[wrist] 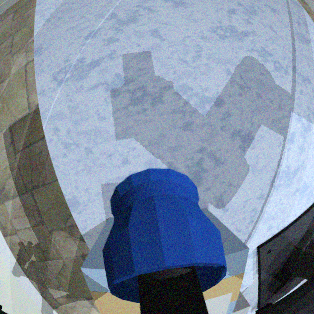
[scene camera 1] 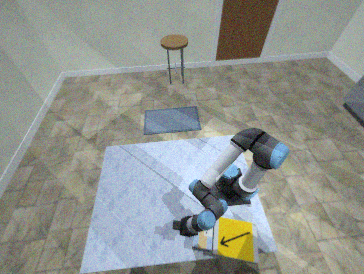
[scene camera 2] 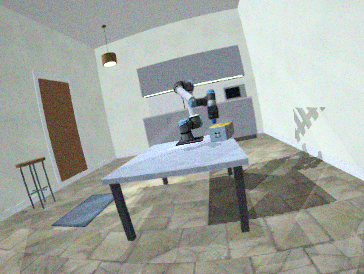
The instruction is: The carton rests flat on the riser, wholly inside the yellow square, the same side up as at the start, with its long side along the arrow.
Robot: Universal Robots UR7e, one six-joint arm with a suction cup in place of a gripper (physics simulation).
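The light blue carton (scene camera 1: 204, 241) (scene camera 2: 217, 134) has tan tape on top and black up arrows on its side. It appears upright beside the riser (scene camera 1: 215, 240), outside the yellow square (scene camera 1: 240, 231) with its black arrow. My blue suction cup (scene camera 2: 214, 121) (wrist: 155, 185) is at the carton's top in scene camera 2, but no clear seal shows. In the wrist view, parts of the carton (wrist: 97, 250) show on both sides of the cup, and table shows past its tip. The cup appears open, not holding the carton. The wrist hides it in scene camera 1.
The riser and robot base (scene camera 1: 232, 195) (scene camera 2: 189, 140) stand on the pale blue table (scene camera 1: 135, 200) (scene camera 2: 170, 162) (wrist: 90, 125). The riser is close to the table's edge. A stool (scene camera 1: 174, 42) (scene camera 2: 30, 162) and floor mat (scene camera 1: 172, 120) (scene camera 2: 84, 210) are away from the table.
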